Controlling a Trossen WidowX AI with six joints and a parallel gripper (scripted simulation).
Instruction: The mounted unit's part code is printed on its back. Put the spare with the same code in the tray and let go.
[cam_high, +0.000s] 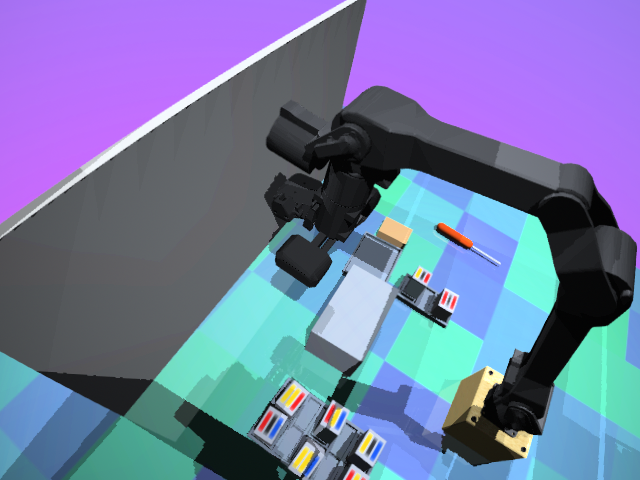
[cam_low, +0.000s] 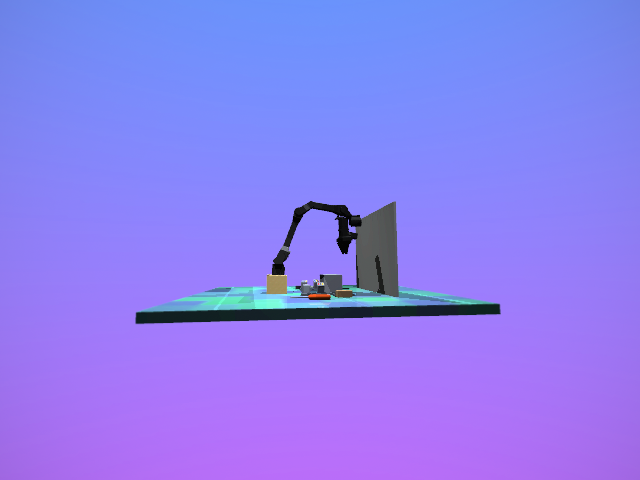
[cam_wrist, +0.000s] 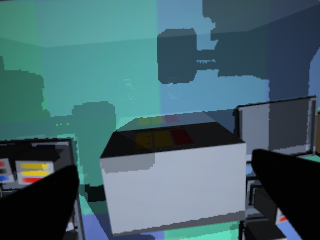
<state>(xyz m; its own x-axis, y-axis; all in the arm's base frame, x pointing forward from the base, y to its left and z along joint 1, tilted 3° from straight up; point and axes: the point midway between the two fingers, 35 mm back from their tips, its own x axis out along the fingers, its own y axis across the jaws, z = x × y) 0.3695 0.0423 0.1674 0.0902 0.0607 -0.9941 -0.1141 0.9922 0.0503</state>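
The grey spare lies 9 cm behind my gripper tip, 15 cm to the left of it and 17 cm below it. The rest, counted from my gripper tip: tray 3 cm behind, 20 cm to the right, 21 cm below; then white wall panel 16 cm ahead, 1 cm to the left, 1 cm above; then mounted unit 9 cm behind, 2 cm to the right, 16 cm below.
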